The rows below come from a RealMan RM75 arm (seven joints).
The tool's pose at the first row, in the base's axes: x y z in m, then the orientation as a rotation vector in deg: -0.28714 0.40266 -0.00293 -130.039 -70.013 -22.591
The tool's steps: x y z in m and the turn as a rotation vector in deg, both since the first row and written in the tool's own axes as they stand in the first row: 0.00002 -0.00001 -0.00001 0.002 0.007 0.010; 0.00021 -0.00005 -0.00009 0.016 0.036 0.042; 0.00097 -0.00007 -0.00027 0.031 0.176 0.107; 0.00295 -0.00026 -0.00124 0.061 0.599 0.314; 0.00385 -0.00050 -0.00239 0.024 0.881 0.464; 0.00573 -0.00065 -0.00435 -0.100 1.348 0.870; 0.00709 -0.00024 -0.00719 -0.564 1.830 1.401; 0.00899 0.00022 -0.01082 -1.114 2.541 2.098; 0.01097 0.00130 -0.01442 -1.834 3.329 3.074; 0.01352 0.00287 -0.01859 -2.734 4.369 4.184; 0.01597 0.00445 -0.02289 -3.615 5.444 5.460
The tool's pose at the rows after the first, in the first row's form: -0.28714 0.40267 -0.00291 -130.039 -69.998 -22.594; -0.28707 0.40277 -0.00274 -130.031 -69.944 -22.603; -0.28667 0.40320 -0.00222 -129.988 -69.797 -22.721; -0.28575 0.40408 -0.00041 -129.876 -69.340 -23.083; -0.28546 0.40414 0.00104 -129.854 -69.025 -23.359; -0.28457 0.40436 0.00360 -129.951 -68.321 -23.800; -0.28350 0.40347 0.00646 -130.387 -67.478 -24.448; -0.28209 0.40247 0.01020 -130.862 -66.325 -25.339; -0.28012 0.40126 0.01377 -131.570 -64.802 -26.326; -0.27744 0.39990 0.01792 -132.348 -62.987 -27.657; -0.27480 0.39838 0.02214 -133.146 -60.940 -28.944
